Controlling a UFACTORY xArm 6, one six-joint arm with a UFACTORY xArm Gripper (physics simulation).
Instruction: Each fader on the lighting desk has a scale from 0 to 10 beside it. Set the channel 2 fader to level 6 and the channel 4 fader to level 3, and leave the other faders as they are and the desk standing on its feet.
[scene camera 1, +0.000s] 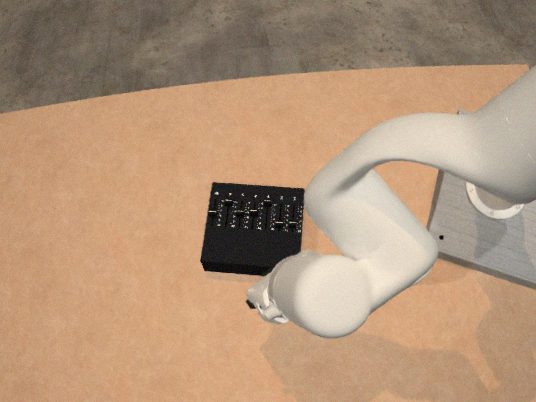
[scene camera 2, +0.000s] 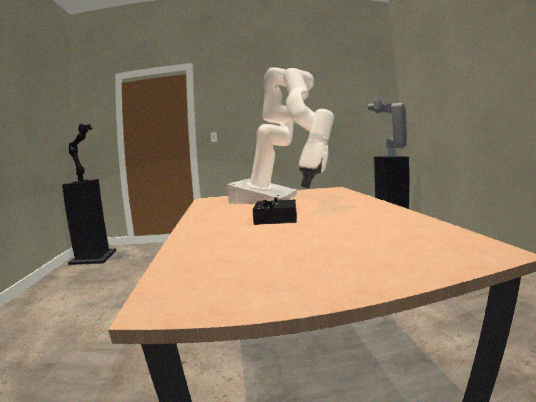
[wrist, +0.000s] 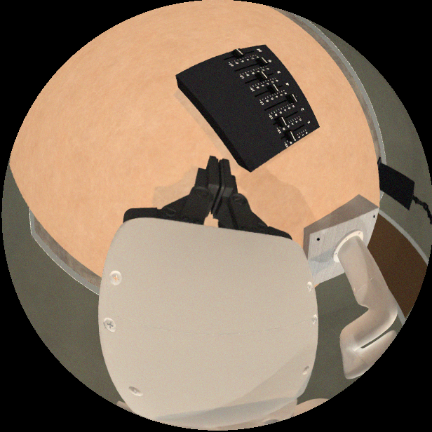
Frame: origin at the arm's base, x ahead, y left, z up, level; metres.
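Seen in the pictures: gripper, fingertip midpoint: (scene camera 2: 305, 187); arm's base, link origin: (scene camera 2: 259, 187).
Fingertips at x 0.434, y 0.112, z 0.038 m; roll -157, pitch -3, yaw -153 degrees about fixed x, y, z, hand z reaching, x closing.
Note:
Pixels of each thing's middle, then the offset from my fingertips to it. Level surfaces: height alone.
- black lighting desk, body centre: (scene camera 1: 254, 228) (scene camera 2: 275, 209) dx +0.012, dy -0.115, dz -0.069 m
- channel 2 fader, body centre: (scene camera 1: 279, 223) dx -0.029, dy -0.105, dz -0.041 m
- channel 4 fader, body centre: (scene camera 1: 253, 212) dx +0.010, dy -0.133, dz -0.041 m
- channel 3 fader, body centre: (scene camera 1: 267, 202) dx -0.016, dy -0.147, dz -0.041 m
- channel 6 fader, body centre: (scene camera 1: 228, 201) dx +0.049, dy -0.158, dz -0.041 m
- master fader, body centre: (scene camera 1: 212, 213) dx +0.077, dy -0.141, dz -0.041 m
- table, surface height: dz -0.103 m
The black lighting desk (scene camera 1: 250, 250) (scene camera 2: 275, 213) (wrist: 215, 100) stands flat on the table. In scene camera 1 its 0 ends are at the top. The channel 2 fader (scene camera 1: 279, 223) (wrist: 283, 121) stands in the lower half of its slot, about level with channel 1's. The channel 4 fader (scene camera 1: 253, 211) (wrist: 273, 88) stands in the upper half, roughly a third down, near channel 5's height. The scale digits are too small to read exactly. My gripper (scene camera 1: 251, 304) (scene camera 2: 306, 184) (wrist: 214, 170) is shut and empty, raised above the table off the desk's front edge, touching nothing.
The channel 3 fader (scene camera 1: 267, 203) (wrist: 291, 98) and channel 6 fader (scene camera 1: 228, 202) (wrist: 262, 61) stand near their 0 ends. The master fader (scene camera 1: 212, 212) (wrist: 238, 52) is at the far left. The grey arm base plate (scene camera 1: 470, 250) (wrist: 325, 267) lies right of the desk on the table (scene camera 1: 125, 175) (scene camera 2: 325, 270).

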